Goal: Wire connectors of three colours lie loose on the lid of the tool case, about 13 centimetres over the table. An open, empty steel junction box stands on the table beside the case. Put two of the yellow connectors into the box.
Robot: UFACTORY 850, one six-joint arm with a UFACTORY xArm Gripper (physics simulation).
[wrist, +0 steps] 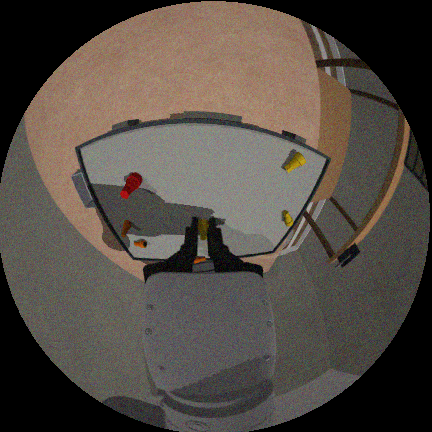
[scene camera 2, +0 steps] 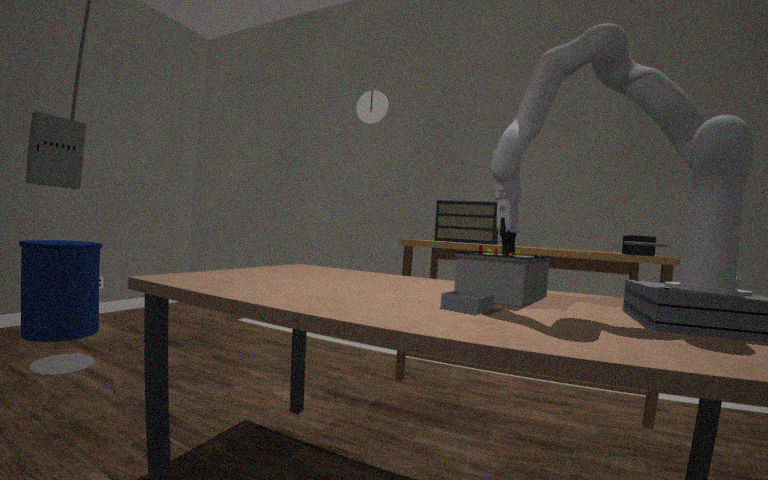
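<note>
The tool case [scene camera 2: 487, 280] stands on the table, and its grey lid [wrist: 200, 160] carries the connectors. My gripper [wrist: 202, 224] [scene camera 2: 508, 253] is shut on a yellow connector [wrist: 203, 229], low at the lid's near part. Two other yellow connectors, a larger one [wrist: 295, 162] and a smaller one [wrist: 288, 218], lie at the lid's right side in the wrist view. A red connector [wrist: 131, 185] [scene camera 2: 480, 249] lies at the left. Orange connectors [wrist: 126, 228] [wrist: 140, 243] [wrist: 199, 260] lie near the lid's near edge. The steel junction box [scene camera 2: 466, 302] stands beside the case; its inside is hidden.
The wooden table [scene camera 2: 339, 294] [wrist: 200, 60] bears the case and the robot's base [scene camera 2: 696, 311]. A second bench [scene camera 2: 594, 254] stands behind, with a drawer cabinet [scene camera 2: 466, 221] and a dark box [scene camera 2: 638, 245] on it. A blue bin [scene camera 2: 60, 291] is at the far left.
</note>
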